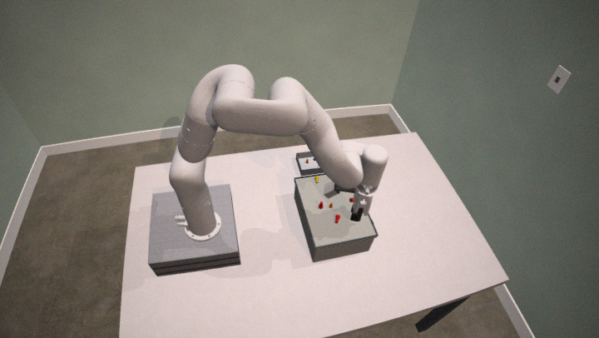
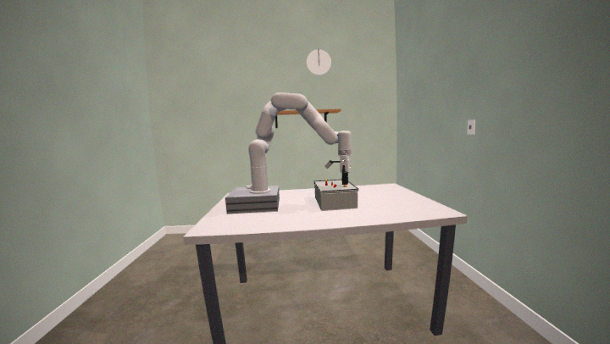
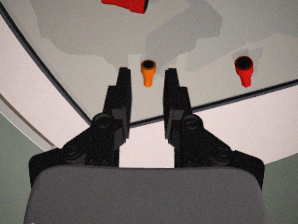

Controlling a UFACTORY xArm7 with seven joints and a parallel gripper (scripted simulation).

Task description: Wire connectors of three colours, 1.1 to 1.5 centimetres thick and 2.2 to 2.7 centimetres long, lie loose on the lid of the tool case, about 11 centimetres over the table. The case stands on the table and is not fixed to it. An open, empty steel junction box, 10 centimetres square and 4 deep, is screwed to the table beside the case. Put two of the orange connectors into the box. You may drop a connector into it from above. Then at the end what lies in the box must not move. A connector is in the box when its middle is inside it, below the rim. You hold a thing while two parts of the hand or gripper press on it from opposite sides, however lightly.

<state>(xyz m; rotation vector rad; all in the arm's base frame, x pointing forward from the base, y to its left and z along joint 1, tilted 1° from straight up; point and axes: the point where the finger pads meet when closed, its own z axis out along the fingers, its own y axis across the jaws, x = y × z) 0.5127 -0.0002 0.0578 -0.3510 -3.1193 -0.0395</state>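
My gripper is now 11 cm past the junction box, 36 cm to the right of it and 15 cm above it. Round my hand: yellow connector 11 cm behind, 18 cm to the left, 3 cm below; then grey tool case 6 cm behind, 6 cm to the left, 7 cm below.
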